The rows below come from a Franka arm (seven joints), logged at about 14 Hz.
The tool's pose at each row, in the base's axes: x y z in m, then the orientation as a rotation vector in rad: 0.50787, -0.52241, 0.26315, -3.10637, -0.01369, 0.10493; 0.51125, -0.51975, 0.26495, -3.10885, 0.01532, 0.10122; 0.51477, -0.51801, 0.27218, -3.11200, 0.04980, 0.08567; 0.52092, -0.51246, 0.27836, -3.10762, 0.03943, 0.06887; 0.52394, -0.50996, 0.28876, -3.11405, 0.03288, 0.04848; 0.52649, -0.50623, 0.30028, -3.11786, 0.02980, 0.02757; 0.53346, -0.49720, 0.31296, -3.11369, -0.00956, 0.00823; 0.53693, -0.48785, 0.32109, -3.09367, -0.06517, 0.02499; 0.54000, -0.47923, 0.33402, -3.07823, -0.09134, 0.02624; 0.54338, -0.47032, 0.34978, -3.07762, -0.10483, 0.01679; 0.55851, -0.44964, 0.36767, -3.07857, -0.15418, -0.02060; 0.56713, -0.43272, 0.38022, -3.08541, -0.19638, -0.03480; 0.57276, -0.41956, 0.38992, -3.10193, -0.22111, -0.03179
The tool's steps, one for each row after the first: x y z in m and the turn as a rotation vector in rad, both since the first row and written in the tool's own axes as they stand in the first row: 0.00328, -0.00269, -0.00194, -0.00174, 0.00274, 0.01868; 0.00632, -0.00465, -0.00933, -0.00408, 0.01314, 0.04074; 0.01209, -0.01036, -0.01572, 0.00058, 0.02378, 0.03378; 0.01443, -0.01318, -0.02621, -0.00559, 0.03686, 0.02951; 0.01624, -0.01728, -0.03775, -0.00924, 0.05026, 0.02741; 0.02243, -0.02668, -0.05056, -0.00574, 0.06225, 0.00182; 0.02544, -0.03627, -0.05860, 0.01235, 0.05085, -0.03460; 0.02771, -0.04530, -0.07141, 0.02653, 0.04972, -0.05226; 0.03011, -0.05471, -0.08706, 0.02646, 0.05570, -0.06114; 0.04421, -0.07586, -0.10524, 0.02226, 0.07938, -0.09341; 0.05213, -0.09313, -0.11778, 0.01199, 0.08801, -0.12028; 0.05723, -0.10656, -0.12739, -0.00662, 0.08561, -0.13484
